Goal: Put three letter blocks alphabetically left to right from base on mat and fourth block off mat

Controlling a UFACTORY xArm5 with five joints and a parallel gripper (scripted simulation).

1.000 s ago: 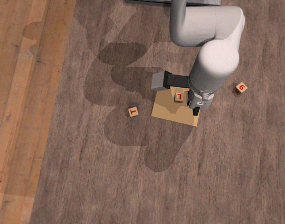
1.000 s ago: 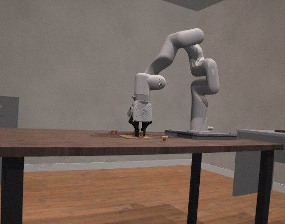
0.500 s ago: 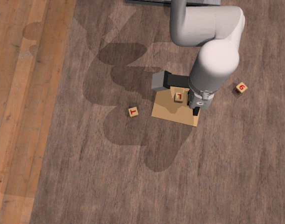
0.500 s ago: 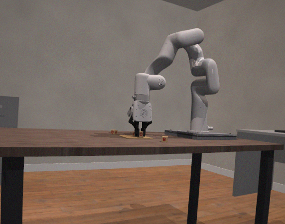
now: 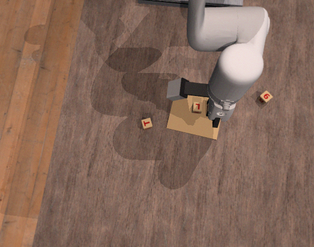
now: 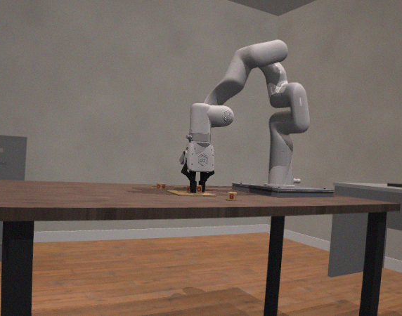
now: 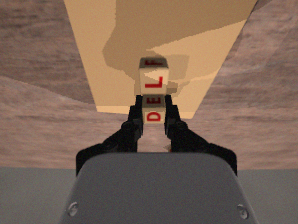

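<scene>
Right now the tan mat is 10 mm ahead of my hand, 40 mm to the right of it and 30 mm below it.
</scene>
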